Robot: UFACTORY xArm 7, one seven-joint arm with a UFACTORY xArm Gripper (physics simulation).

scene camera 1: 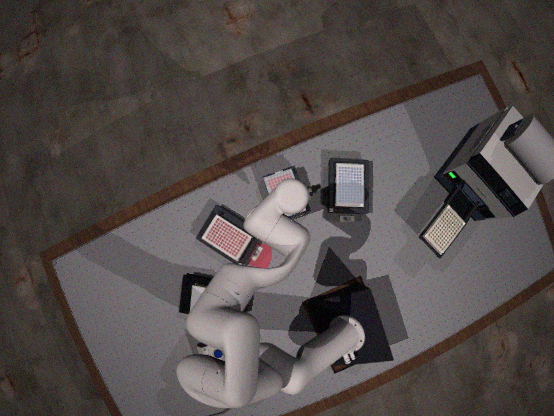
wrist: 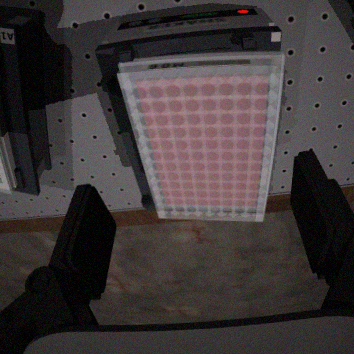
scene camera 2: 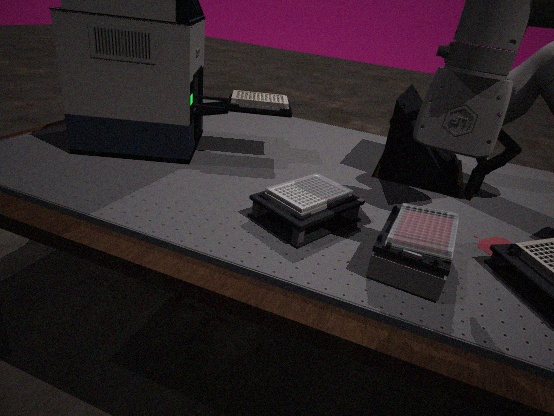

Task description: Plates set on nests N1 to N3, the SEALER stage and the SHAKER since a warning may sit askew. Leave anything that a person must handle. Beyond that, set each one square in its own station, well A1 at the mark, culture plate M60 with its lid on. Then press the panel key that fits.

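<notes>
Lidded culture plate M60 (scene camera 1: pixel 279 178) (scene camera 2: pixel 425 227) (wrist: pixel 205 135) has pink wells and lies on the shaker (scene camera 2: pixel 407 277) (wrist: pixel 185 46). It looks slightly turned and offset, with more black stage showing along its left side in the wrist view. My gripper (wrist: pixel 194 191) is open and empty, apart from M60, with the fingers beyond its near end in the wrist view. A pale plate (scene camera 1: pixel 350 185) (scene camera 2: pixel 310 192) lies about square in a black nest (scene camera 1: pixel 369 195) (scene camera 2: pixel 297 235). A red-welled plate (scene camera 1: pixel 226 237) sits in another nest. A cream plate (scene camera 1: pixel 445 229) (scene camera 2: pixel 260 99) lies on the sealer's extended stage.
The sealer (scene camera 1: pixel 490 170) (scene camera 2: pixel 125 75) shows a green light. The shaker's front light (wrist: pixel 243 11) is red. A black nest (scene camera 1: pixel 186 295) with a white item is partly hidden by the arm. A blue key (scene camera 1: pixel 218 354) shows beside the arm. A dark box (scene camera 1: pixel 375 320) stands near the arm base.
</notes>
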